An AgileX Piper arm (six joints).
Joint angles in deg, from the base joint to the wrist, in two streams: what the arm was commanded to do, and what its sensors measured. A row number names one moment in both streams.
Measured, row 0:
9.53 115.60 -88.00 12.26 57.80 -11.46
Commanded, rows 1 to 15:
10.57 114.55 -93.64 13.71 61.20 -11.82
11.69 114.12 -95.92 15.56 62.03 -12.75
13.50 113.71 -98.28 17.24 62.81 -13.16
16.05 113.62 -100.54 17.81 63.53 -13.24
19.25 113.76 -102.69 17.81 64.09 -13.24
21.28 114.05 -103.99 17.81 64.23 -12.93
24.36 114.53 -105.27 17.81 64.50 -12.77
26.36 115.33 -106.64 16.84 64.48 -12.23
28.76 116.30 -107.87 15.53 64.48 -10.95
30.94 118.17 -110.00 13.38 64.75 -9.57
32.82 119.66 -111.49 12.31 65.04 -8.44
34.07 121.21 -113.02 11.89 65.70 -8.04
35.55 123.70 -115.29 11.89 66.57 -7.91
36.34 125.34 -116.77 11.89 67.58 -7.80
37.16 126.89 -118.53 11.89 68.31 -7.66
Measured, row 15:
34.25 120.80 -113.25 14.04 65.22 -8.97
